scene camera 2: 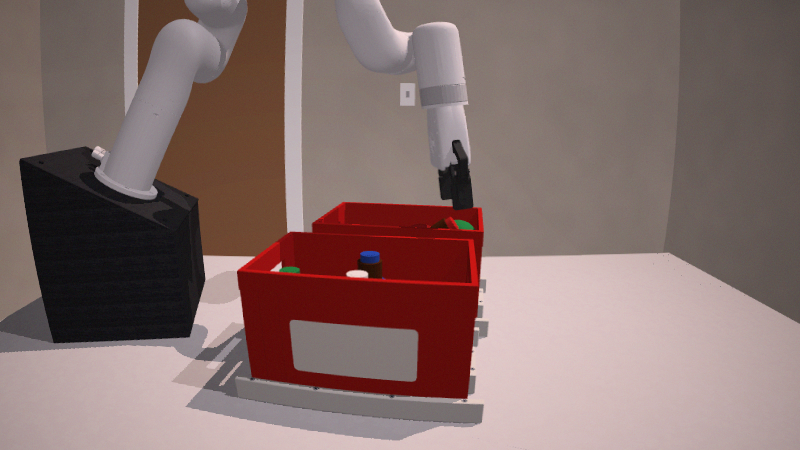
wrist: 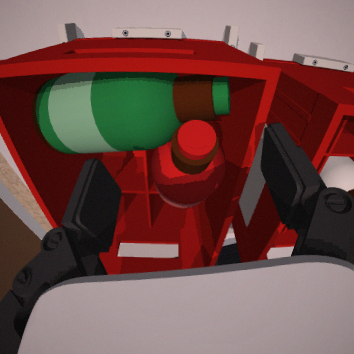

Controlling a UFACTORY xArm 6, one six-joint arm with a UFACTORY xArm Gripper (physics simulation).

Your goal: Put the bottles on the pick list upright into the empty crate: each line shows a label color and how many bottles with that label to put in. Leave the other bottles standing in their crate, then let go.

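Places are measured from the arm's base along level axes (x ahead, y left, z up), in metres.
Pixels of known places: gripper, fingertip midpoint: [scene camera 2: 456, 203] [wrist: 182, 160]; arm's base, origin of the base link: [scene camera 2: 125, 184].
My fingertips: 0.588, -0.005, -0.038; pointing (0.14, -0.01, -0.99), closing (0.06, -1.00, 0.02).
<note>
Ahead of a thing's pixels: the offset from my fingertips to its top centre, as dx, dy, dz. Level surfaces: height alone.
My gripper [scene camera 2: 461, 205] [wrist: 182, 160] is open and empty above the far red crate @(-0.082, +0.057, -0.031) [scene camera 2: 402, 207] [wrist: 125, 66]. A green bottle @(+0.010, +0.038, -0.035) [scene camera 2: 463, 225] [wrist: 135, 110] with a pale label lies on its side along one wall there. Beside it a red bottle @(-0.064, +0.003, -0.020) [scene camera 2: 450, 222] [wrist: 186, 181] leans, its red cap up between and beyond the fingers in the wrist view. The near red crate @(-0.143, -0.175, -0.031) [scene camera 2: 447, 335] [wrist: 306, 107] holds a blue-capped bottle @(-0.139, -0.132, -0.043) [scene camera 2: 369, 266], a white-capped bottle @(-0.153, -0.214, -0.043) [scene camera 2: 356, 274] [wrist: 340, 173] and a green-capped bottle @(-0.238, -0.202, -0.043) [scene camera 2: 289, 270]. Their labels are hidden. The pick list does not show.
The crates stand one behind the other on a pale table @(dz -0.206) [scene camera 2: 604, 347], with grey strips [scene camera 2: 358, 401] [wrist: 147, 33] along their bases. The black robot base [scene camera 2: 111, 268] stands left of them. Crate walls rise around both loose bottles.
</note>
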